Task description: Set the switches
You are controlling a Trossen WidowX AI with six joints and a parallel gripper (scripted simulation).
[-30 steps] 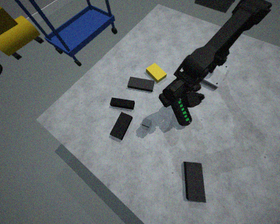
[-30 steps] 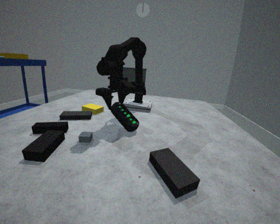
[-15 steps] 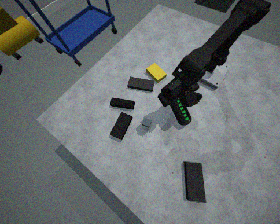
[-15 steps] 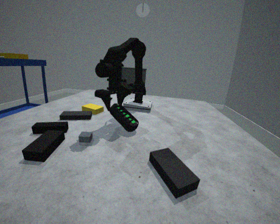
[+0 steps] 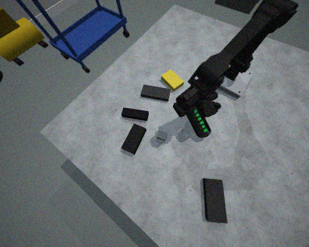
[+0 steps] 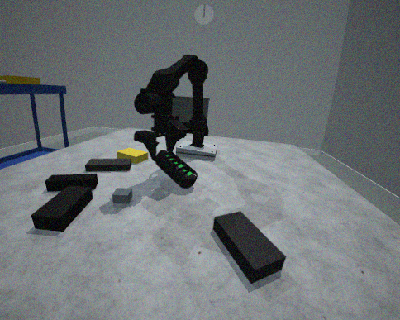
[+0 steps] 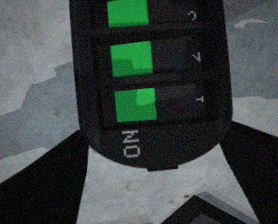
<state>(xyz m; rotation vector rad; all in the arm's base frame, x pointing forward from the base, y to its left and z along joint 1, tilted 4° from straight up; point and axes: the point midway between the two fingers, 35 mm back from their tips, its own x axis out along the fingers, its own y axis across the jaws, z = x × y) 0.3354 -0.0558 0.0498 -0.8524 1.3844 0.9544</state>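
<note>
My gripper tip is 17 cm short of the grey cube, 6 cm above it and 4 cm to the left of it. Also, from my gripper tip: yellow block 19 cm to the right, 12 cm behind, 5 cm below; dark block 28 cm to the left, 25 cm ahead, 5 cm below.
</note>
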